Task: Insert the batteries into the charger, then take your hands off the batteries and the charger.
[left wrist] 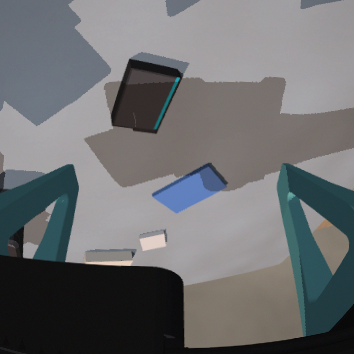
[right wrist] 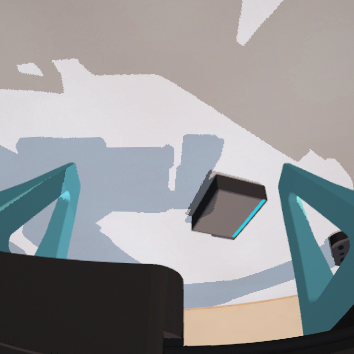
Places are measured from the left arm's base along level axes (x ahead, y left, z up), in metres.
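Where they show: left gripper, between the fingertips: (left wrist: 177, 174); right gripper, between the fingertips: (right wrist: 178, 174).
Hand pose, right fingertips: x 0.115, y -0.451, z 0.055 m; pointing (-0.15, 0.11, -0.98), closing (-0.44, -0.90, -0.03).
After its pixels a point has its place.
A dark flat box with a cyan stripe along one edge, battery-like (left wrist: 145, 97) @(y -0.207, x 0.150, z 0.014 m), lies on the table beyond my left fingertips. A like box (right wrist: 231, 207) @(y -0.451, x 0.029, z 0.014 m) lies between my right gripper's fingers as seen from above, nearer the right finger. I cannot tell whether both views show the same box. My left gripper (left wrist: 177, 174) @(y -0.207, x 0.118, z 0.118 m) is wide open and empty. My right gripper (right wrist: 178, 174) @(y -0.451, x 0.115, z 0.055 m) is wide open and empty, above the table and apart from the box. I cannot identify the charger for certain; a dark piece (left wrist: 15, 245) @(y -0.356, x 0.255, z 0.063 m) is partly hidden behind the left finger in the left wrist view.
A blue block (left wrist: 190, 189) @(y -0.162, x 0.299, z 0.005 m) lies between the left fingers' lines. A small pale block (left wrist: 153, 240) @(y -0.214, x 0.412, z 0.006 m) and a longer pale block (left wrist: 109, 257) @(y -0.286, x 0.435, z 0.011 m) lie nearer the left gripper's body. A black object with small round marks (right wrist: 340, 248) @(y -0.537, x -0.102, z 0.009 m) shows through the right finger's opening.
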